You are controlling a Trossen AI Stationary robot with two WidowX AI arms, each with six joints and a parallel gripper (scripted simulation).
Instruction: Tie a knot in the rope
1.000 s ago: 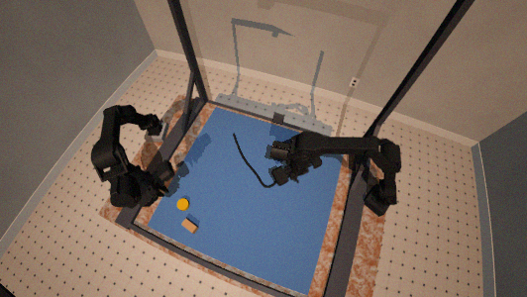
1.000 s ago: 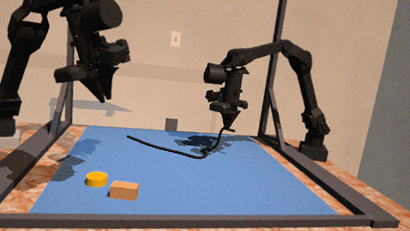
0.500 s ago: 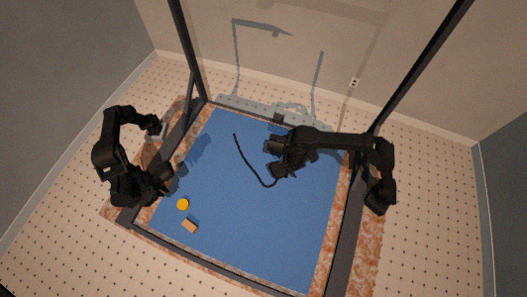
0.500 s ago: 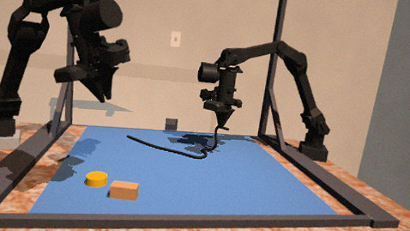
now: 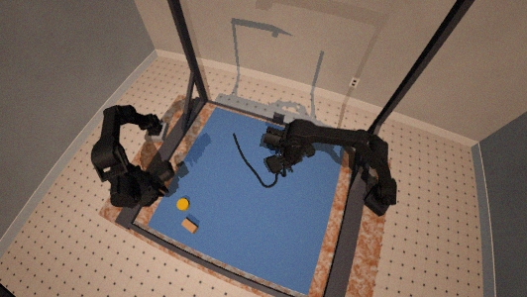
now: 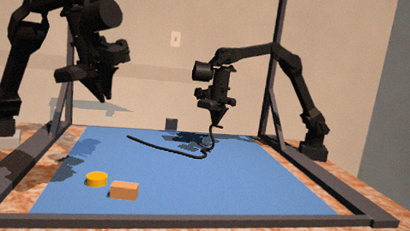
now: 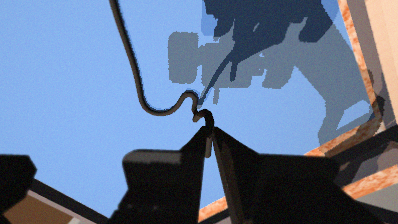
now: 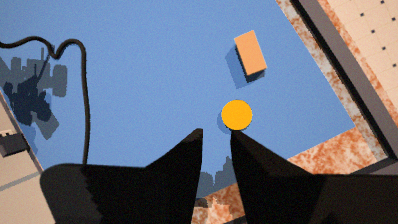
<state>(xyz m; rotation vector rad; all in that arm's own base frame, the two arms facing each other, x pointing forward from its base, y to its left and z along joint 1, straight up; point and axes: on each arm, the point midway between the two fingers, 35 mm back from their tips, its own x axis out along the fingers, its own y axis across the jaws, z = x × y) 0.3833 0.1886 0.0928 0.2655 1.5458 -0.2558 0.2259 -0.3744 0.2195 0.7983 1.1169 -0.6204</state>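
Now: left hand 130 mm to the left of the blue mat, 130 mm above it and 100 mm short of it. Round my left hand: yellow disc: 380 mm to the right, 280 mm ahead, 120 mm below; then orange block: 350 mm ahead, 310 mm to the right, 120 mm below.
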